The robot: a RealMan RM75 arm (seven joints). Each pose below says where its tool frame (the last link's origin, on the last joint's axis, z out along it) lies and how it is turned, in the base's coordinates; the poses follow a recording.
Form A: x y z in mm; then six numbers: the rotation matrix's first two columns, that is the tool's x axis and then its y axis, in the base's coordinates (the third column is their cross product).
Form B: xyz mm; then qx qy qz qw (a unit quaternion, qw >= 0). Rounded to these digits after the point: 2 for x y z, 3 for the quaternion.
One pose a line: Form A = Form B
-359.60 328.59 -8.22 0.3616 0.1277 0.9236 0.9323 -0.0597 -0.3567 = -359.60 328.59 -8.22 -0.625 -0.424 -0.373 0.539
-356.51 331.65 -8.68 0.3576 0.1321 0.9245 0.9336 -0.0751 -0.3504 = -356.51 331.65 -8.68 -0.629 -0.424 -0.377 0.532
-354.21 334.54 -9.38 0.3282 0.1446 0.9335 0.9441 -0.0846 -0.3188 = -354.21 334.54 -9.38 -0.628 -0.433 -0.385 0.519
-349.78 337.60 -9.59 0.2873 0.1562 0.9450 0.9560 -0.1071 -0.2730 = -349.78 337.60 -9.59 -0.627 -0.443 -0.400 0.500
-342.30 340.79 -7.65 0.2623 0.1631 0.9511 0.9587 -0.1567 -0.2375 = -342.30 340.79 -7.65 -0.636 -0.441 -0.417 0.476
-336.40 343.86 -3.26 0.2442 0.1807 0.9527 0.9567 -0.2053 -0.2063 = -336.40 343.86 -3.26 -0.647 -0.440 -0.430 0.452
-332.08 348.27 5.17 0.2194 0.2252 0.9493 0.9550 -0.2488 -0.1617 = -332.08 348.27 5.17 -0.659 -0.448 -0.436 0.419
